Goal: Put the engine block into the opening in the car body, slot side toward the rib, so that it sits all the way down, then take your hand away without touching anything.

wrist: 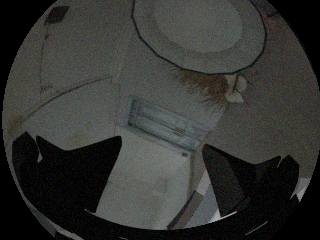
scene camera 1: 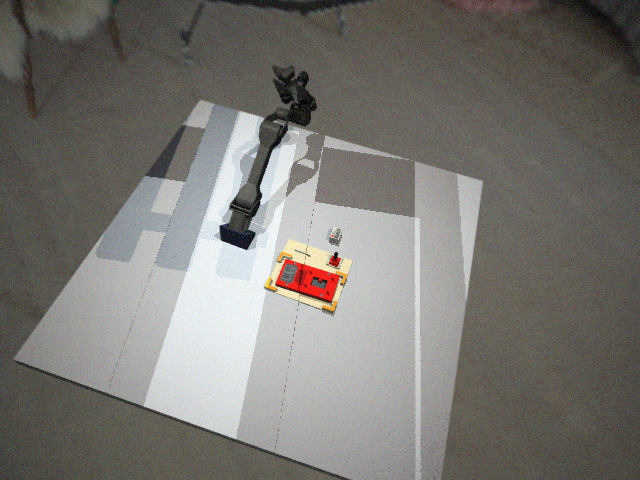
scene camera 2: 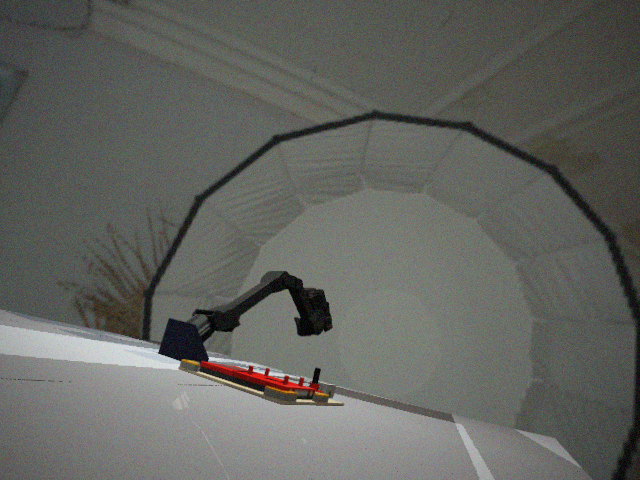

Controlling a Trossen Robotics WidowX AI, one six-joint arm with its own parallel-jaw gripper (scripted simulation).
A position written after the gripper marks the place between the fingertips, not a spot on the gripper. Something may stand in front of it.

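Gripper (scene camera 1: 273, 72), (wrist: 163, 145): open, holding nothing. Red car body (scene camera 1: 300, 278), (scene camera 2: 249, 378); out of frame in the wrist view.
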